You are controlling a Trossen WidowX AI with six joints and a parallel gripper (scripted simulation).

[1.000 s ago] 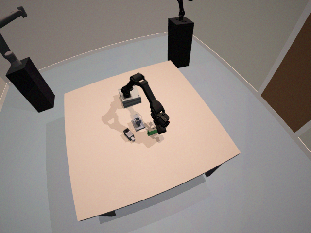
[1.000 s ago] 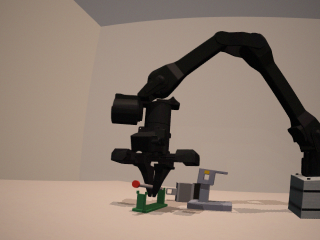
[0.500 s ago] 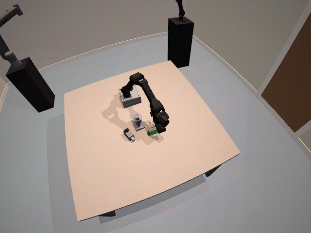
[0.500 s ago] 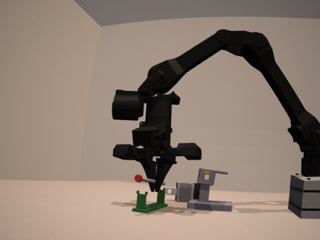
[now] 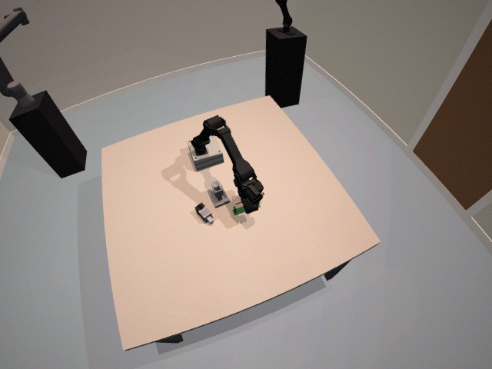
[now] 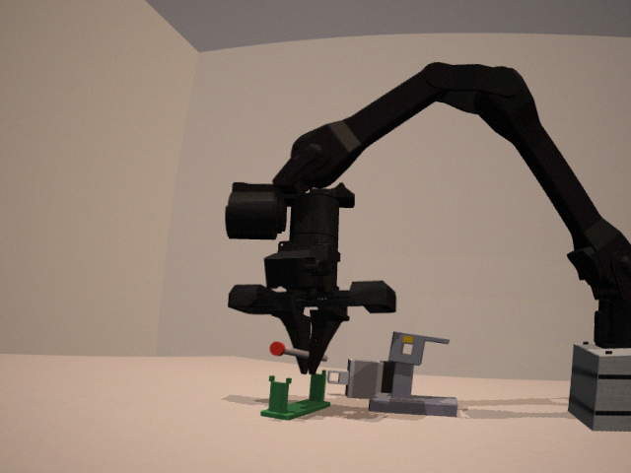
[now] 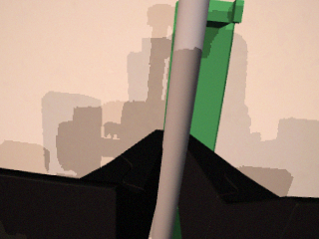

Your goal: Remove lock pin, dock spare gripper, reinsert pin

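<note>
Now: the cradle 1 cm ahead of my gripper tip, 1 cm to the right of it and 2 cm below it. Round my gripper tip: spare gripper 1 cm behind, 21 cm to the right, 2 cm below; socket 10 cm behind, 12 cm to the right, 1 cm above.
</note>
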